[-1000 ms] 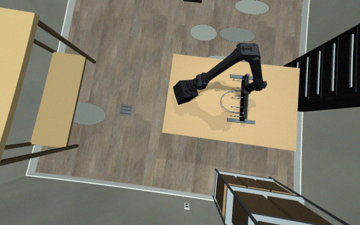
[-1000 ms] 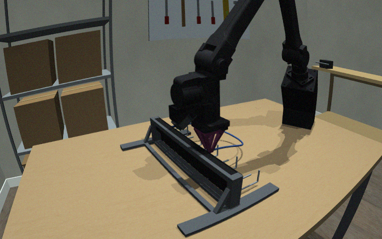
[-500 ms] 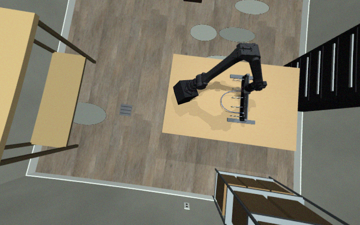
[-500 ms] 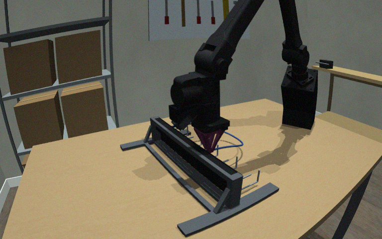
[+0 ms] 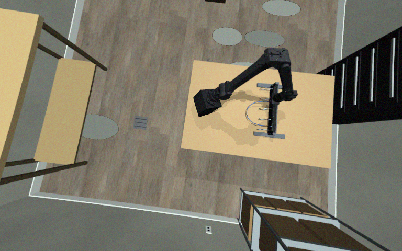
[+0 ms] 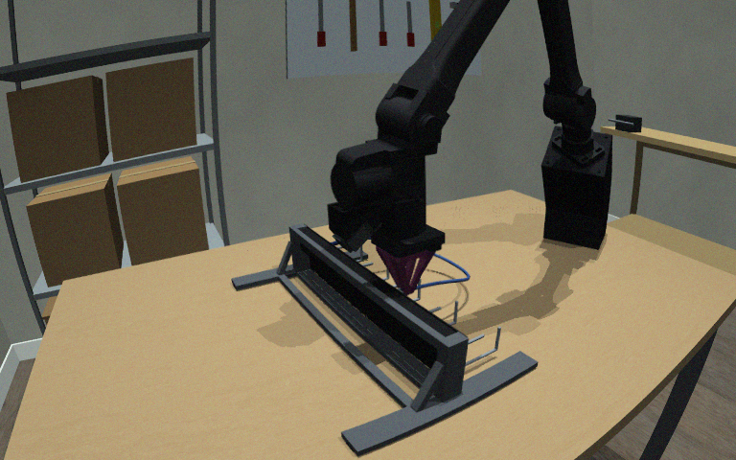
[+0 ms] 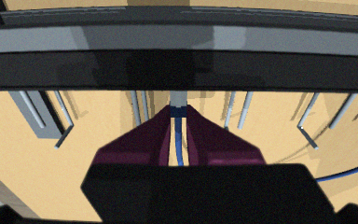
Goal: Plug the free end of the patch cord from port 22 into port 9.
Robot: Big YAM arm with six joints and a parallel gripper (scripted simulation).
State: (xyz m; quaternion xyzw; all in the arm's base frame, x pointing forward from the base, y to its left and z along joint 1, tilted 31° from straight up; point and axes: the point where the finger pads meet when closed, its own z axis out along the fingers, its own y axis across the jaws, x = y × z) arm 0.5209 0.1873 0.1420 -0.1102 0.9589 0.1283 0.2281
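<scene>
The grey plug is 20 mm ahead of my hand and 10 mm to the left of it.
</scene>
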